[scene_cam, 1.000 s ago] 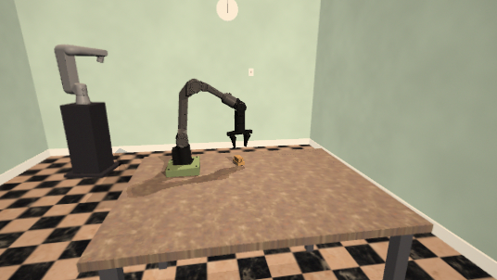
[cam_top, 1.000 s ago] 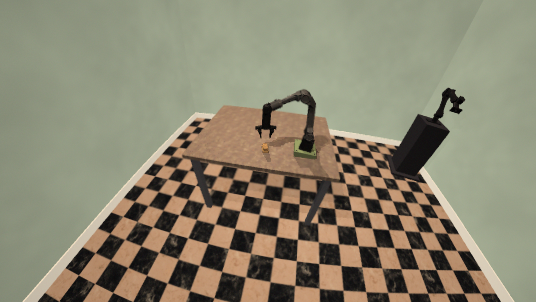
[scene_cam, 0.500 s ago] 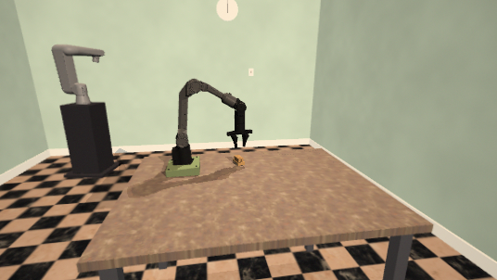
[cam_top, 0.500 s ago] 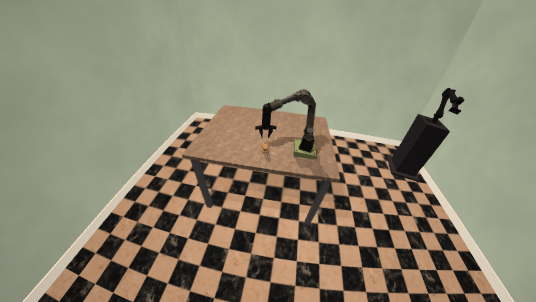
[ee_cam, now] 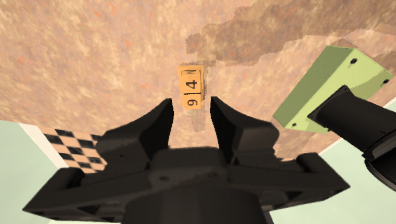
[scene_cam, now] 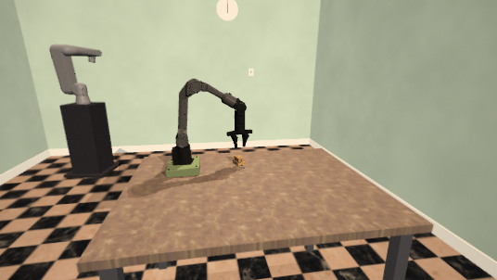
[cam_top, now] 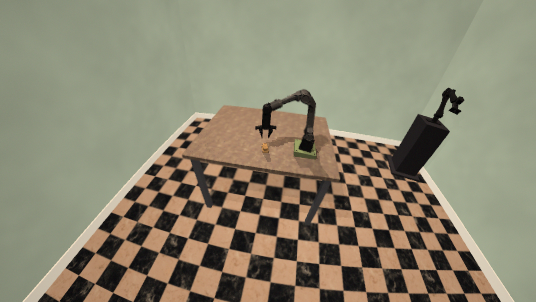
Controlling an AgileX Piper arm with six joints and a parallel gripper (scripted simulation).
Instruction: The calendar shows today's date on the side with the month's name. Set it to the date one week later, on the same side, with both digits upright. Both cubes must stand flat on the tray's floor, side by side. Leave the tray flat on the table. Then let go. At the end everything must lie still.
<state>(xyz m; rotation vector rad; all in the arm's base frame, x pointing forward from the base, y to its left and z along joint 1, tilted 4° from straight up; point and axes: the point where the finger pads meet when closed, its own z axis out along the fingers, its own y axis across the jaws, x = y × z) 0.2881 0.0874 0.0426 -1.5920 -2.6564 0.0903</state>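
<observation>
The orange tray is 10 mm behind my hand, 10 mm to the left of it and 100 mm below it.
</observation>
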